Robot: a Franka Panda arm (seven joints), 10 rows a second.
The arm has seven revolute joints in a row. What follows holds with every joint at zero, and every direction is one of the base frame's. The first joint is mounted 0.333 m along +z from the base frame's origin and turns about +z. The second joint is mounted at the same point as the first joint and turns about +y. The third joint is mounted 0.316 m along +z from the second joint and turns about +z. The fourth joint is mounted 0.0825 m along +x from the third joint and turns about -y. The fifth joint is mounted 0.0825 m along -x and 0.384 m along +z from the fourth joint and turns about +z. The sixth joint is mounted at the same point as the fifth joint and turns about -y. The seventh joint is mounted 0.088 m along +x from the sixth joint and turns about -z. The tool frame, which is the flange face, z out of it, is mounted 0.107 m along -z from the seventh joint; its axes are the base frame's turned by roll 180, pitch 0 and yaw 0 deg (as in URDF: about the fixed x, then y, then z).
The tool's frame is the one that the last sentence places.
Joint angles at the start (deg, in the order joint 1, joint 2, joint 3, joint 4, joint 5, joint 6, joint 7): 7.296, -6.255, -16.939, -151.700, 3.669, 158.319, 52.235
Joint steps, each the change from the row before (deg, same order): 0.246, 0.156, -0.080, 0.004, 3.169, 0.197, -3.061; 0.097, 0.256, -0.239, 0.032, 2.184, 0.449, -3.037; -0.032, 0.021, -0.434, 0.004, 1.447, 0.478, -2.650; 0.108, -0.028, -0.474, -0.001, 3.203, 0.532, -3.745; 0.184, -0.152, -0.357, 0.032, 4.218, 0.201, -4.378; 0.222, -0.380, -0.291, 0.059, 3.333, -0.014, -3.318
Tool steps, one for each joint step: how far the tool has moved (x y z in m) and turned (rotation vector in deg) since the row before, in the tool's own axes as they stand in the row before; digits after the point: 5 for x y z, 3 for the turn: 0.00089, 0.00078, 0.00089, 0.760, -0.866, -0.275; 0.00263, 0.00147, 0.00092, 0.646, -0.334, -0.858; 0.00428, 0.00230, -0.00083, 0.669, 0.043, -0.837; 0.00464, 0.00291, -0.00115, 1.201, -0.283, -0.378; 0.00362, 0.00273, -0.00153, 1.432, -0.633, -0.247; 0.00234, 0.00124, -0.00281, 1.344, -0.485, -0.136
